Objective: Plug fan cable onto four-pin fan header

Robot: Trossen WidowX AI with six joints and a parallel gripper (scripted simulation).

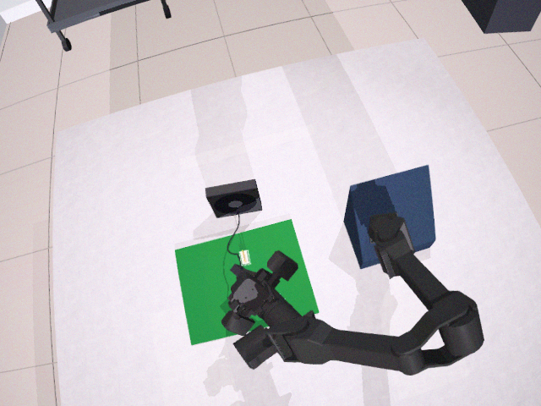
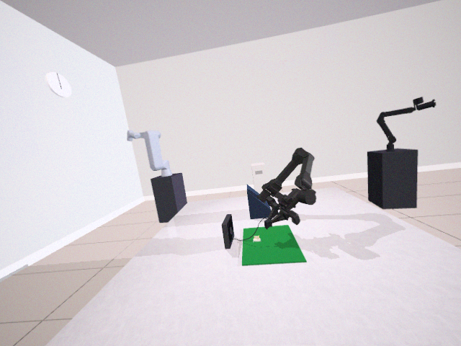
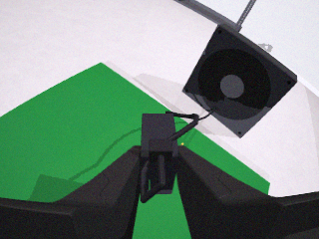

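My gripper tip is now 11 cm above the green board, 1 cm to the left of it and 1 cm short of it. Also, from my gripper tip: dark plug 1 cm below; white four-pin header 10 cm below, 7 cm to the right; black fan 19 cm to the right, 4 cm below.
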